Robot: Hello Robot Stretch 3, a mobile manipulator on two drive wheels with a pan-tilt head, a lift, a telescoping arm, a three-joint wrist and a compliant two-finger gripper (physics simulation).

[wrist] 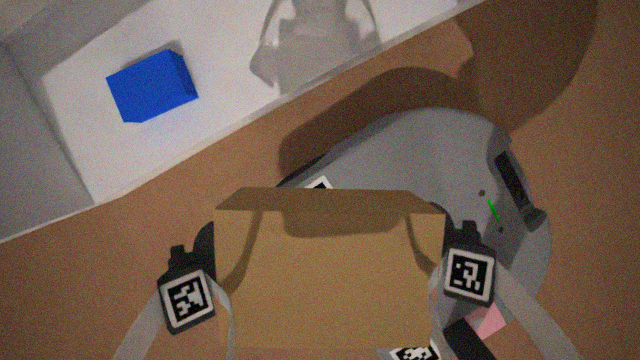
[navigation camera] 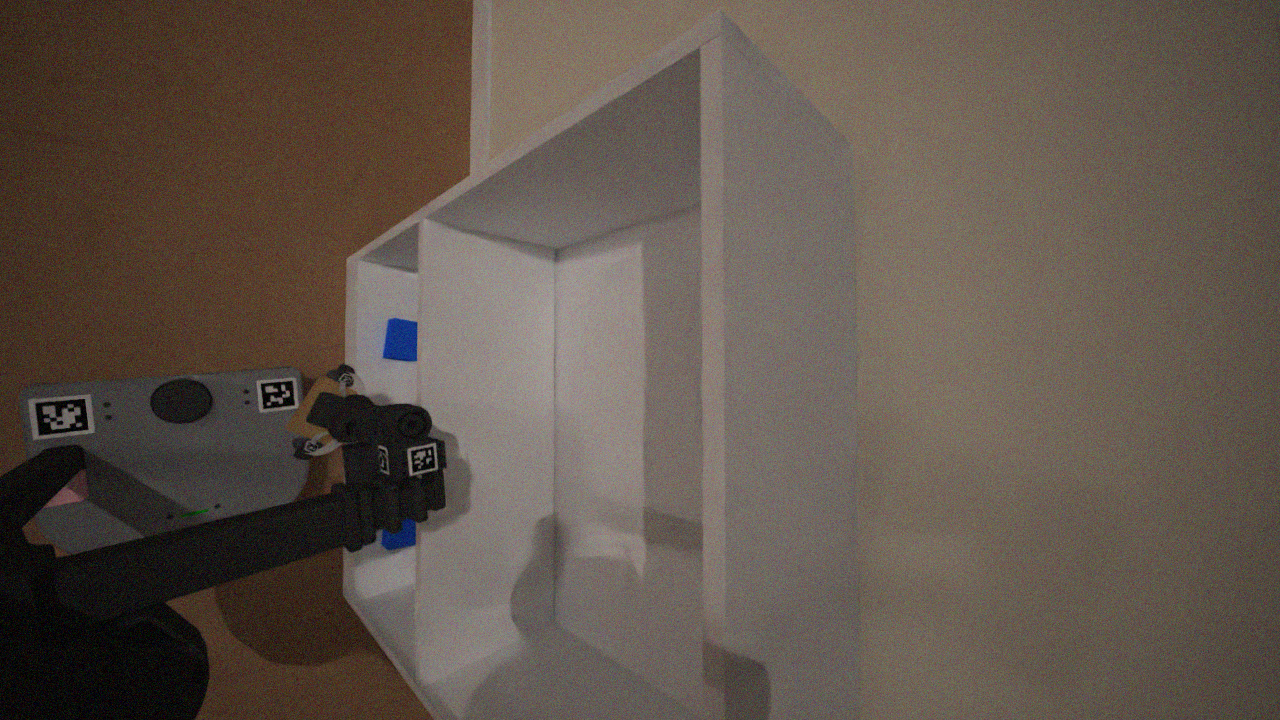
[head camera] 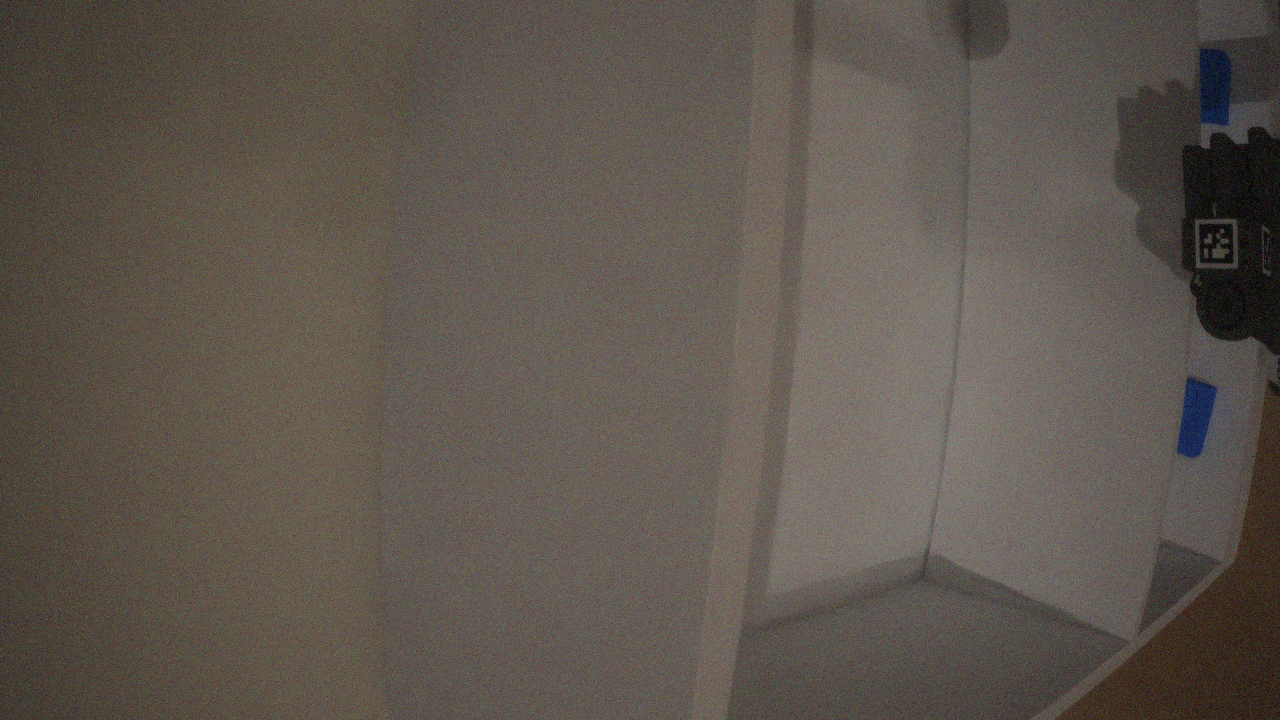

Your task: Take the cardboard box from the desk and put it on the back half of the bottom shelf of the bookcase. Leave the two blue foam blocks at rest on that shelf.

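Frame: origin at the robot's base, x ahead, y up, z right, level; centimetres.
Seen in the pictures: gripper, between the fingertips: [wrist: 323, 238]; robot's base, origin of its link: [navigation camera: 182, 399].
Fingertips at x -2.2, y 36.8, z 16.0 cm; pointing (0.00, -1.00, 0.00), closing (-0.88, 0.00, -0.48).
Note:
Offsets run from my fingertips to a thing's top centre. Level surfaces: height alone.
The cardboard box {dx +0.0, dy +5.4, dz +0.0 cm} [navigation camera: 313, 400] [wrist: 330, 290] is held between the two fingertips of my gripper [navigation camera: 325, 411] [wrist: 323, 238], which is shut on it. Box and fingers are outside the bookcase, in front of its bottom shelf {dy -26.7 cm} [navigation camera: 375, 300] [wrist: 225, 80] [head camera: 1203, 510]. One blue foam block {dx +11.6, dy -22.2, dz +21.3 cm} [navigation camera: 401, 340] [head camera: 1195, 419] lies toward one end of that shelf, and the other blue foam block {dx -31.0, dy -22.2, dz +17.4 cm} [navigation camera: 399, 535] [head camera: 1215, 86] lies toward the other end, partly hidden by my wrist in the navigation view. A blue block [wrist: 150, 90] shows at upper left in the wrist view. The desk does not show.
The bookcase's middle board {dy +11.6 cm} [navigation camera: 483, 358] [head camera: 1065, 313] stands over the bottom shelf, near my wrist. Its front edge borders the brown floor {dy -36.7 cm} [navigation camera: 223, 179] [wrist: 165, 185]. My grey base [navigation camera: 232, 456] [wrist: 425, 150] is below the box. A pink object [navigation camera: 67, 492] [wrist: 492, 322] shows at the base.

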